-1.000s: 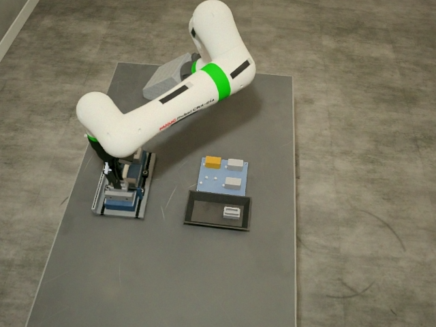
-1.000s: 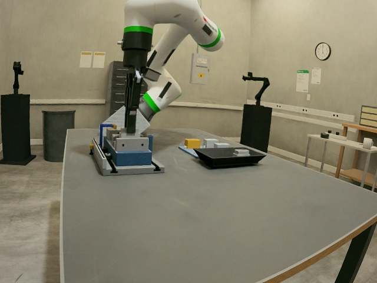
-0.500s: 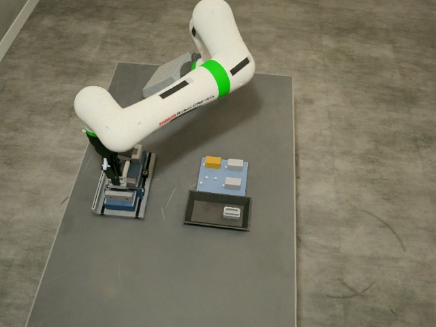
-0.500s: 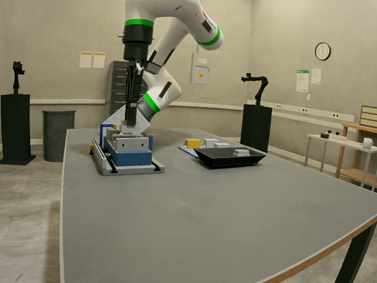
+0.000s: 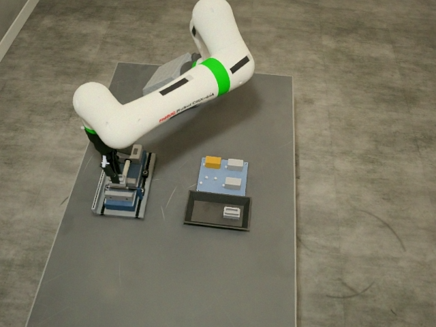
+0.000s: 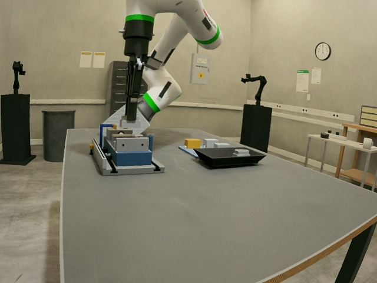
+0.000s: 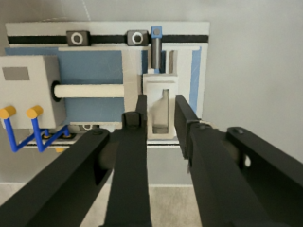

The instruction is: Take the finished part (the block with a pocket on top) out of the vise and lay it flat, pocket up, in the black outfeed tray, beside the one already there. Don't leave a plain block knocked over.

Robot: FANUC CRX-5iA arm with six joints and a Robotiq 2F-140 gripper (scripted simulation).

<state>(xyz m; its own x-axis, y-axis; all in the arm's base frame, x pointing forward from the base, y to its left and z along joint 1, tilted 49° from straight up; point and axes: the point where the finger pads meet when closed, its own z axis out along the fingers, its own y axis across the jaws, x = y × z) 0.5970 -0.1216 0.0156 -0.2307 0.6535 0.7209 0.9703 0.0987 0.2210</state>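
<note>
My hand is 10 cm above the screw rod, 8 cm past it and 2 cm to the left of it. The rest, counted from my hand: orange block: 28 cm to the left, 26 cm behind, 16 cm below; then light blue plate: 33 cm to the left, 22 cm behind, 18 cm below; then pocketed block: 4 cm below.
</note>
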